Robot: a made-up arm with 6 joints. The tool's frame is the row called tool. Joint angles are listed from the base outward. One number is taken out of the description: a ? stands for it. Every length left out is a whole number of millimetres.
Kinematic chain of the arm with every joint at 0, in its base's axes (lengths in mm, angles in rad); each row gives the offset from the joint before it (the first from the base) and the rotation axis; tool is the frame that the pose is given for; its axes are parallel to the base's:
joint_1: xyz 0 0 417 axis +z
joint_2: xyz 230 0 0 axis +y
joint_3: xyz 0 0 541 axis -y
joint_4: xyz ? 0 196 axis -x
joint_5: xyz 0 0 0 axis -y
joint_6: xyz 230 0 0 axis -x
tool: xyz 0 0 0
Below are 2 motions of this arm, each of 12 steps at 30 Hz.
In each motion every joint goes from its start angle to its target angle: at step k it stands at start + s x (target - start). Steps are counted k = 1, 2, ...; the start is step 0. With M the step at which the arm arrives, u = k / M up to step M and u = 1 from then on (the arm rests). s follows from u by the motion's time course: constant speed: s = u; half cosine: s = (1 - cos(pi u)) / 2; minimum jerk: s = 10 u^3 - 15 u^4 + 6 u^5.
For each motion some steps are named. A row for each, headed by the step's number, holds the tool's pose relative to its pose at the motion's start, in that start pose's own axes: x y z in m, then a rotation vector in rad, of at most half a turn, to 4 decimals.
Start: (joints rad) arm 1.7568 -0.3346 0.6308 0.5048 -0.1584 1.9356
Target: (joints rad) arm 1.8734 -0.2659 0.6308 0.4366 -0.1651 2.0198
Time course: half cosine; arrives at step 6
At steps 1, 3, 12:
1: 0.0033 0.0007 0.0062 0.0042 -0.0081 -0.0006
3: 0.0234 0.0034 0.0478 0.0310 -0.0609 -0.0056
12: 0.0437 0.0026 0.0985 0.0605 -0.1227 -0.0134

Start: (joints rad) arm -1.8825 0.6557 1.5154 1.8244 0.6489 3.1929
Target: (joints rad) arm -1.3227 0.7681 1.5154 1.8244 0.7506 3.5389
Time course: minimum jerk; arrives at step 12
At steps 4, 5, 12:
4: 0.0604 0.0203 -0.1018 -0.0009 0.0976 0.0601
5: 0.0951 0.0398 -0.1710 -0.0028 0.1597 0.1037
12: 0.1966 0.1988 -0.5182 -0.0218 0.4331 0.3584

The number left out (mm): 617
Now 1 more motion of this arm.
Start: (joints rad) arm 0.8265 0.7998 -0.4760 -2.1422 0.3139 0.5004
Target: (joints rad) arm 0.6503 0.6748 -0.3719 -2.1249 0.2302 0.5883
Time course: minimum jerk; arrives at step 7
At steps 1, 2, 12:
1: -0.0017 0.0037 0.0041 0.0029 0.0015 0.0052
2: -0.0109 0.0227 0.0259 0.0178 0.0088 0.0324
12: -0.0901 0.1351 0.2020 0.1141 0.0295 0.2321

